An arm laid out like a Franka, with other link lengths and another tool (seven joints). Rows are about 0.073 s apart.
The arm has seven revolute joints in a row. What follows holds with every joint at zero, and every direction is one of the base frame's. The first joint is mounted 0.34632 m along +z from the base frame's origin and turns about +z. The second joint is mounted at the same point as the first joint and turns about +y. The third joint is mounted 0.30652 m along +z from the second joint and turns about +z. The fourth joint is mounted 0.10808 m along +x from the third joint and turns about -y. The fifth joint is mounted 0.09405 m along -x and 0.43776 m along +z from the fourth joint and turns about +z. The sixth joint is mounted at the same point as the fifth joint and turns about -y. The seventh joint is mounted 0.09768 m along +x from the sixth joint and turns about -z. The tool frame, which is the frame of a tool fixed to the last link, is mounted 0.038 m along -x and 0.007 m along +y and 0.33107 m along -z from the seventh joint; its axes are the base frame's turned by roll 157.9, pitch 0 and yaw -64.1 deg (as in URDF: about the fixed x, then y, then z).
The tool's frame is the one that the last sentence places.
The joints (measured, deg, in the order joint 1, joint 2, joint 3, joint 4, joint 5, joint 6, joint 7), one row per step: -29.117 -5.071 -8.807 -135.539 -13.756 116.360 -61.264; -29.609 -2.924 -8.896 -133.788 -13.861 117.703 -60.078; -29.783 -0.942 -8.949 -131.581 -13.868 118.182 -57.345; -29.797 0.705 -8.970 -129.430 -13.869 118.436 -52.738; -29.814 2.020 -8.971 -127.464 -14.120 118.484 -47.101; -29.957 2.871 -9.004 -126.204 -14.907 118.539 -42.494; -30.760 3.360 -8.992 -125.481 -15.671 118.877 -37.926; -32.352 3.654 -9.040 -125.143 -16.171 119.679 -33.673
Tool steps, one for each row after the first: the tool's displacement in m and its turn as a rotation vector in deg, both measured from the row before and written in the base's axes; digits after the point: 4 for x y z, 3 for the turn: 0.0082 -0.0130 -0.0054 -1.084 -0.643 -1.434; 0.0097 -0.0101 -0.0011 -1.421 -0.502 -2.764; 0.0103 -0.0073 0.0011 -1.952 -0.666 -4.404; 0.0088 -0.0063 0.0027 -2.304 -0.626 -5.251; 0.0035 -0.0069 0.0022 -2.126 -0.230 -4.078; -0.0019 -0.0091 0.0014 -2.081 -0.434 -4.609; -0.0073 -0.0130 0.0000 -1.911 -0.828 -5.218
